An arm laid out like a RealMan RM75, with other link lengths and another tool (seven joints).
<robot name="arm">
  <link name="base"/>
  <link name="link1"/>
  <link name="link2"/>
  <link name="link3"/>
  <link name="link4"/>
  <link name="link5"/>
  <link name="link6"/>
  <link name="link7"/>
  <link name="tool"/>
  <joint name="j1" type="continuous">
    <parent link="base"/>
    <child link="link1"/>
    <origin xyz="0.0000 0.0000 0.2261"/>
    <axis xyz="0 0 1"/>
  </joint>
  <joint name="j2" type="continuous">
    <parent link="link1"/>
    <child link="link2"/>
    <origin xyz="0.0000 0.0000 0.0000"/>
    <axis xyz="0 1 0"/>
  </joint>
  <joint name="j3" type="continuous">
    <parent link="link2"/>
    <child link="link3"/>
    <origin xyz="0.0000 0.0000 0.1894"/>
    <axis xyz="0 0 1"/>
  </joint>
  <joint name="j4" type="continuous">
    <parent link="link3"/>
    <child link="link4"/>
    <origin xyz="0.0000 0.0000 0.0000"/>
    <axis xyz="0 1 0"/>
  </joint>
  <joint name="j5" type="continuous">
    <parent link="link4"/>
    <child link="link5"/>
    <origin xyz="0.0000 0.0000 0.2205"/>
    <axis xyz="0 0 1"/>
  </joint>
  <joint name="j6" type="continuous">
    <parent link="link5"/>
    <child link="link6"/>
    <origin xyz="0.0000 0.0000 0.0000"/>
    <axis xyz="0 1 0"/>
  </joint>
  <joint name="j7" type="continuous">
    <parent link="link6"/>
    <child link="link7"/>
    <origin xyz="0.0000 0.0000 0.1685"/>
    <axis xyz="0 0 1"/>
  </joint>
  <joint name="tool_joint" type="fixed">
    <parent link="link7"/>
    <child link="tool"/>
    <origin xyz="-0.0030 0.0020 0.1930" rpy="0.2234 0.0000 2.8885"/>
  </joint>
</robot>
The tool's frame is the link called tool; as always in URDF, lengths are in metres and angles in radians. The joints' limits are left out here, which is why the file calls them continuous.
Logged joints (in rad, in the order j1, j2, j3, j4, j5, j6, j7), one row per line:
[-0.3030 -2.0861 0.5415 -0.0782 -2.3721 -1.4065 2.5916]
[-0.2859 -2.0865 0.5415 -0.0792 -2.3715 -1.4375 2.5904]
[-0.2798 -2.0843 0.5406 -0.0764 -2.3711 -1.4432 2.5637]
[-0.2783 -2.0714 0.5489 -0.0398 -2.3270 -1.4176 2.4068]
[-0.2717 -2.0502 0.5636 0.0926 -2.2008 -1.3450 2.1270]
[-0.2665 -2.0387 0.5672 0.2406 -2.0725 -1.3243 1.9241]
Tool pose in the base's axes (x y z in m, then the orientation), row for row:
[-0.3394 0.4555 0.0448 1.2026 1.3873 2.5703]
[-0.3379 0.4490 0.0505 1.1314 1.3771 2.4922]
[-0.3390 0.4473 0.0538 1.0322 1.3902 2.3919]
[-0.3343 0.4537 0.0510 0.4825 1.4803 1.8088]
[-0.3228 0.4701 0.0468 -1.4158 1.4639 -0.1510]
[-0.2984 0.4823 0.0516 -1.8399 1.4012 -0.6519]
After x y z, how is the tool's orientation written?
As angles about the fixed x, y, z axes (roll, pitch, yaw), in radians.
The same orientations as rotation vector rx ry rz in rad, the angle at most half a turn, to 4 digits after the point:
[-0.9167 1.3535 1.2112]
[-0.8982 1.3445 1.2151]
[-0.9029 1.3239 1.2032]
[-0.9524 1.2757 1.0891]
[-1.0309 1.2602 0.9071]
[-1.0444 1.3076 0.7816]

